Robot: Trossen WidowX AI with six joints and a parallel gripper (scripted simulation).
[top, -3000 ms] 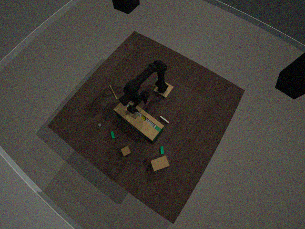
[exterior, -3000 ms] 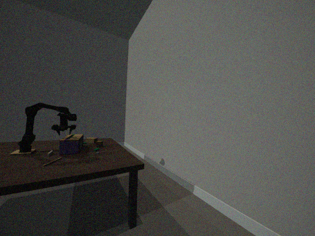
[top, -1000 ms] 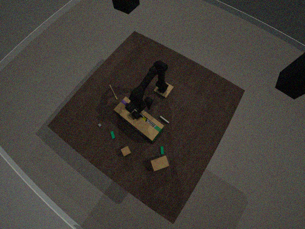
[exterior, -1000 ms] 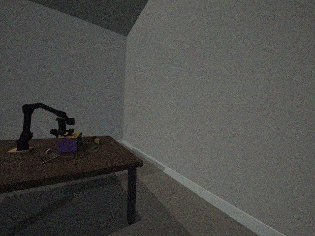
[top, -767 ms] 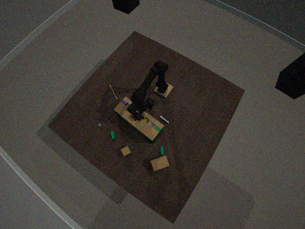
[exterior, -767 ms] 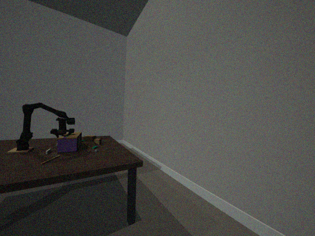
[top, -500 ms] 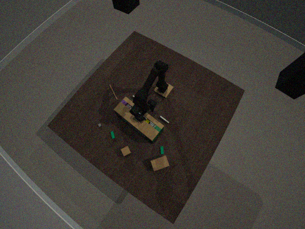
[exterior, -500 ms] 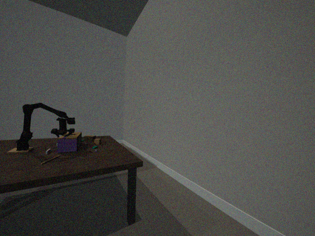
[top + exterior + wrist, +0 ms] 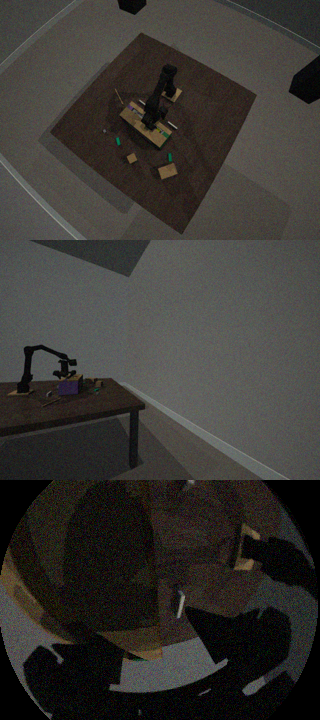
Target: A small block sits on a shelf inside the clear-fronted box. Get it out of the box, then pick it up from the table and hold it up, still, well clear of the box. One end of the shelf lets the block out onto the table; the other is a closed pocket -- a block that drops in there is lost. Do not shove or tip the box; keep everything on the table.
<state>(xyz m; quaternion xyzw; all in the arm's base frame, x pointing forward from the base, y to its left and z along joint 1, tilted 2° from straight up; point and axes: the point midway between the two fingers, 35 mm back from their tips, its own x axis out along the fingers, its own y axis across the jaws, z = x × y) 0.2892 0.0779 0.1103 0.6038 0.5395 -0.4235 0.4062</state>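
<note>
The yellow block is 5 cm ahead of my gripper tip and 2 cm to the left of it. Round my gripper tip: grey piece: 27 cm ahead, 34 cm to the right, 8 cm below; then box: 3 cm ahead, 8 cm to the right, 2 cm below; then thin stick: 3 cm behind, 44 cm to the right, 8 cm below.
</note>
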